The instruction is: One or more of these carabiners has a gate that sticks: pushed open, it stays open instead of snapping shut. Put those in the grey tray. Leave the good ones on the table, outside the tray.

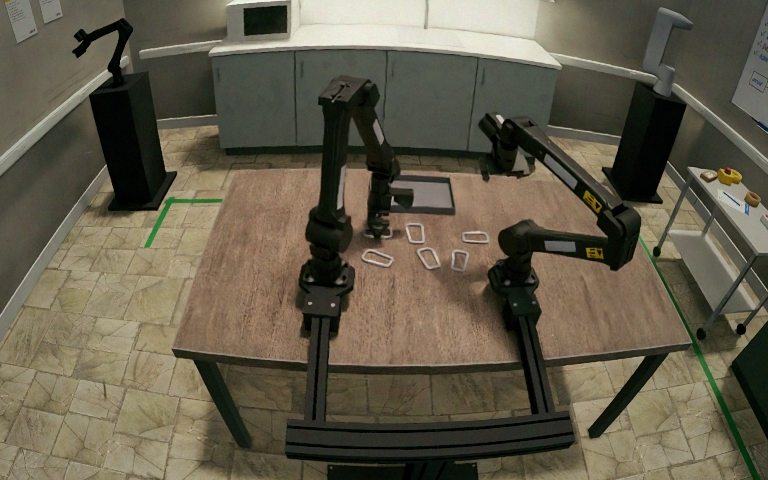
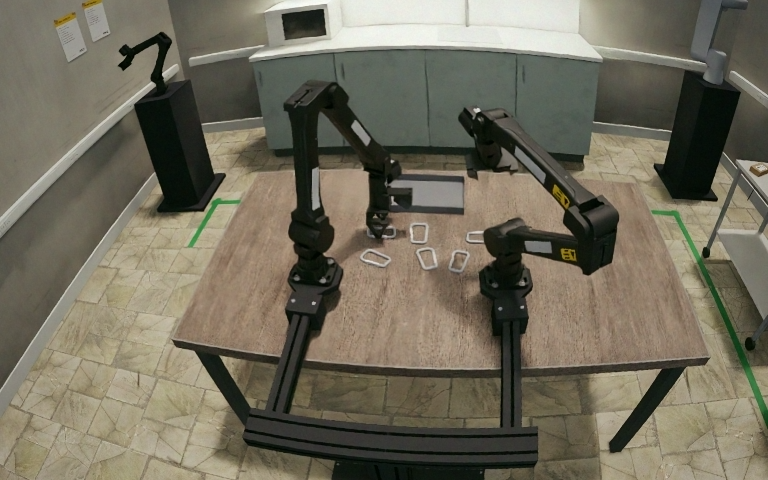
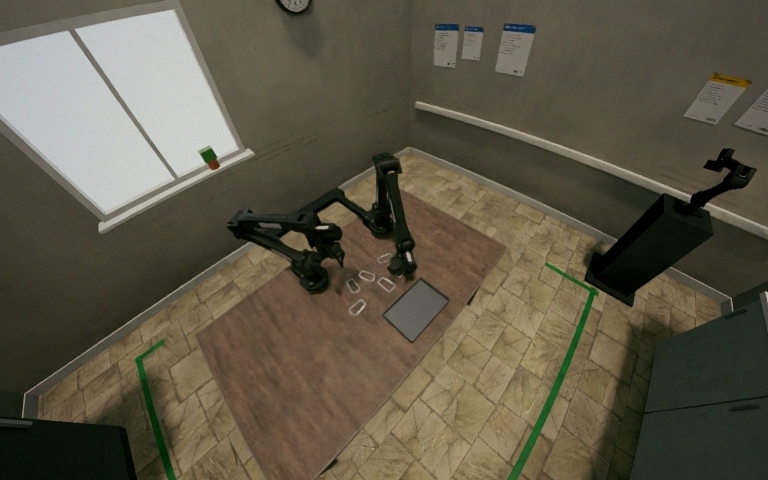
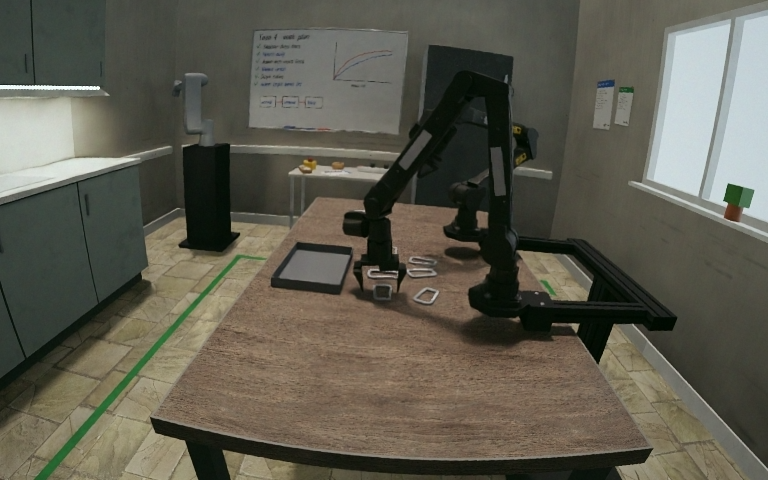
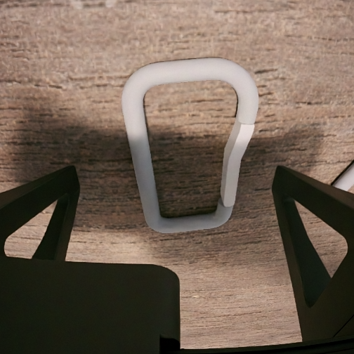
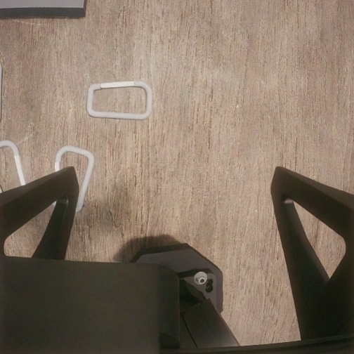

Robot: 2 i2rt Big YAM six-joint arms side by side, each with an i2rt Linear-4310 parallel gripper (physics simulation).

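Several pale carabiners lie flat on the table: the back-left one, plus others at back middle, back right, front left, front middle and front right. My left gripper is open, low over the back-left carabiner, with fingers apart on either side. That carabiner's kinked gate ends by its narrow corner; I cannot tell if it is fully closed. My right gripper is open and empty, high above the table. The grey tray holds no carabiner.
The tray stands behind the carabiners at the far side of the wooden table, close to my left arm. The right arm's base stands beside the front-right carabiner. A black frame runs along the table's near edge.
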